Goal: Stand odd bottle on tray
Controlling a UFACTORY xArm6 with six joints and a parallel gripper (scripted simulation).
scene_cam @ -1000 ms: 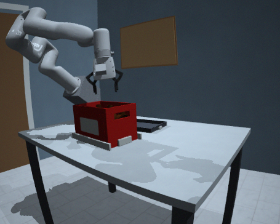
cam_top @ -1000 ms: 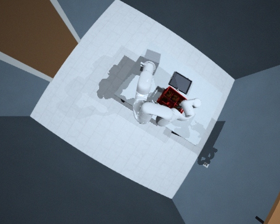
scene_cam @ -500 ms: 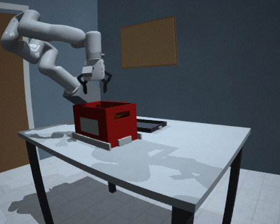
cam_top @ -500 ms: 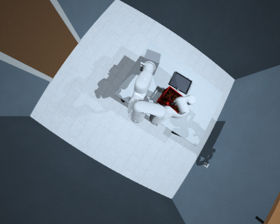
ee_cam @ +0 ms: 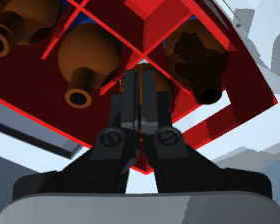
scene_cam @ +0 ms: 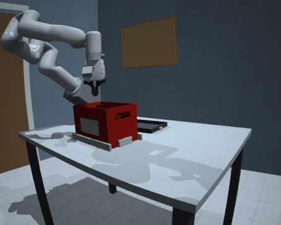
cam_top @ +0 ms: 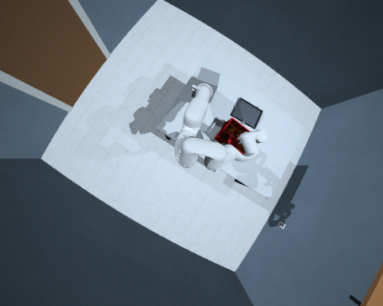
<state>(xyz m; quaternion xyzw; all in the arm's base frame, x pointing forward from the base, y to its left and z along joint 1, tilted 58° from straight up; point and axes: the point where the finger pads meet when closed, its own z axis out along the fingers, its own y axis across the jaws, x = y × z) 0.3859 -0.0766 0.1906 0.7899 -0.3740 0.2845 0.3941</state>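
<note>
Right now my hand is 160 mm above the red crate, 40 mm to the right of it and 10 mm short of it. Round my hand: glass bottle 150 mm below, 100 mm to the left, 70 mm behind; dark tray 330 mm to the left, 230 mm below, 50 mm ahead.
</note>
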